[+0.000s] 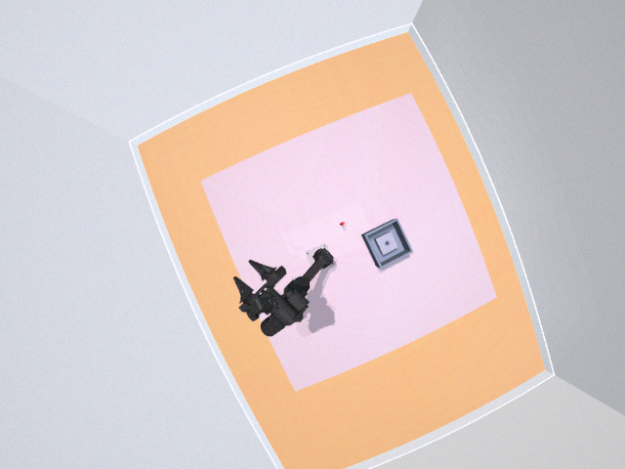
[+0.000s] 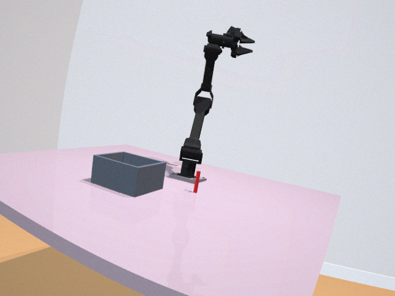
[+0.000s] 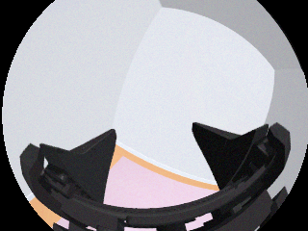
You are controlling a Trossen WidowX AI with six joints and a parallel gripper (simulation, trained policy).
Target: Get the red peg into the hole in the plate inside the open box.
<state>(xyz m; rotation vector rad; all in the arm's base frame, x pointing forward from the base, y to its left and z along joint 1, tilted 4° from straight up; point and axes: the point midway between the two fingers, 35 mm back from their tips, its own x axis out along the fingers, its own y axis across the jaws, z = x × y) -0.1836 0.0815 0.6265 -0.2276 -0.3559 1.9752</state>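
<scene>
Now: gripper tip 390 mm short of the red peg, 20 mm to the right of it and 590 mm above it. Also, from my gripper tip: grey box 570 mm ahead, 150 mm to the right, 600 mm below; then pale plate 570 mm ahead, 150 mm to the right, 580 mm below.
</scene>
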